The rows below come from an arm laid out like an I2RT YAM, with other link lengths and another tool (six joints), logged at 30 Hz.
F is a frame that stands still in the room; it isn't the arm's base.
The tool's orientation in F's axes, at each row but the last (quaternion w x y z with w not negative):
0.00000, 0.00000, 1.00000, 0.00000
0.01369, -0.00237, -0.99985, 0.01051
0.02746, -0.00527, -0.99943, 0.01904
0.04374, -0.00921, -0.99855, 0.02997
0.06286, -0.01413, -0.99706, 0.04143
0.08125, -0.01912, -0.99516, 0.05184
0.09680, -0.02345, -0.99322, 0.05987
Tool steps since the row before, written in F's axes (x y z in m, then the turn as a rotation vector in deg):
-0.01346, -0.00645, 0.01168, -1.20, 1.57, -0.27
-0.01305, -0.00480, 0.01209, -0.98, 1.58, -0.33
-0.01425, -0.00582, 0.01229, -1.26, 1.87, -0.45
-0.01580, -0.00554, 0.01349, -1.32, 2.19, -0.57
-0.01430, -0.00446, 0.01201, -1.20, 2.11, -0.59
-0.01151, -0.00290, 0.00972, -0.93, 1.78, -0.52
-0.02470, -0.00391, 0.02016, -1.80, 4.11, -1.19
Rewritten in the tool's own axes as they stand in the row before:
0.01346, -0.00645, -0.01168, 1.20, 1.57, 0.27
0.01335, -0.00511, -0.01162, 0.98, 1.58, 0.32
0.01483, -0.00642, -0.01126, 1.26, 1.87, 0.45
0.01679, -0.00660, -0.01170, 1.31, 2.20, 0.55
0.01552, -0.00578, -0.00970, 1.19, 2.12, 0.56
0.01277, -0.00426, -0.00737, 0.92, 1.80, 0.48
0.02780, -0.00723, -0.01437, 1.78, 4.16, 1.04

